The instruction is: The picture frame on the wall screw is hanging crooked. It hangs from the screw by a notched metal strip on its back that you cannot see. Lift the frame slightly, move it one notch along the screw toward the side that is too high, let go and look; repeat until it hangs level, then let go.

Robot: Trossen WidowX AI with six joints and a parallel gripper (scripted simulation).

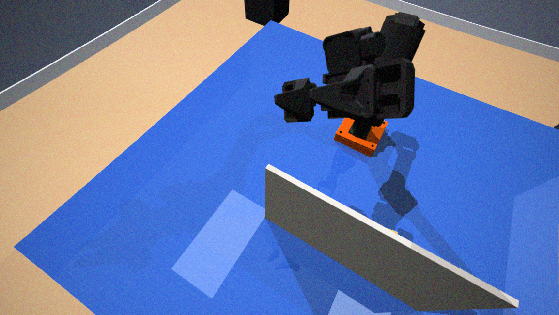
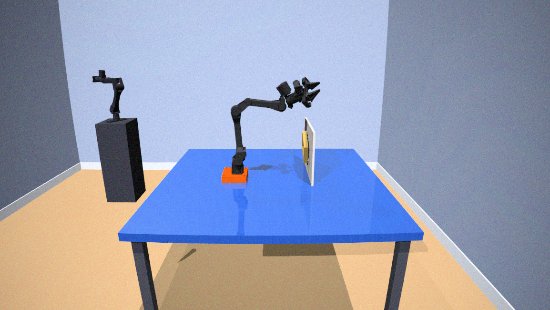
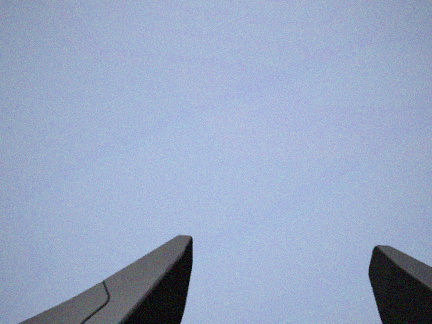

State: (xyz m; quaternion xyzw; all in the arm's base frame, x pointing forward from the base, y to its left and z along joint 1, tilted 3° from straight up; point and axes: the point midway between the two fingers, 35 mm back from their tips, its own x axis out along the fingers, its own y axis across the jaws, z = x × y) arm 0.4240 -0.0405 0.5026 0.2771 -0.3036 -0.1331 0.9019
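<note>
Now: gripper tip 390 mm above the picture frame, 190 mm to the right of it and 40 mm past it. The rest, counted from my gripper tip: wall panel 400 mm below, 180 mm to the left, 30 mm behind.
</note>
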